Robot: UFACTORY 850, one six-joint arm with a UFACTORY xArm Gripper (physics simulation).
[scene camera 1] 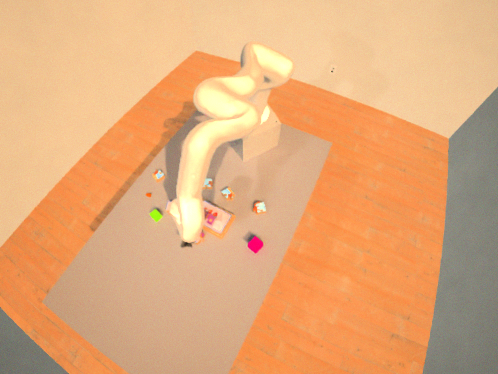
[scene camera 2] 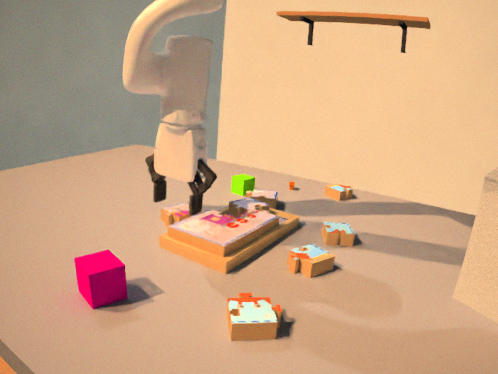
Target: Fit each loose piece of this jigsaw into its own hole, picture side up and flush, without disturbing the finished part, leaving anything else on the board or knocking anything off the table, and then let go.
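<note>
My gripper (scene camera 2: 177,198) is open and empty, its fingers apart above the far left side of the board (scene camera 1: 229,226) (scene camera 2: 200,257). The finished part (scene camera 1: 216,218) (scene camera 2: 210,230) lies in the board. A pink piece (scene camera 2: 172,215) sits by the board's left edge, below the fingers. A pale piece (scene camera 2: 244,205) sits at the board's far side; its seating is unclear. Another pale piece (scene camera 2: 265,197) is behind it. Four blue-and-orange pieces lie picture up on the mat: the first (scene camera 1: 259,207) (scene camera 2: 253,320), second (scene camera 1: 227,193) (scene camera 2: 312,262), third (scene camera 1: 207,183) (scene camera 2: 338,234) and fourth (scene camera 1: 158,175) (scene camera 2: 338,192).
A magenta cube (scene camera 1: 255,244) (scene camera 2: 101,278) stands in front of the board. A green cube (scene camera 1: 156,215) (scene camera 2: 243,184) and a small orange object (scene camera 1: 148,194) (scene camera 2: 292,185) are beyond it. The arm base (scene camera 1: 261,140) (scene camera 2: 482,245) stands behind the pieces. A shelf (scene camera 2: 350,18) hangs on the wall.
</note>
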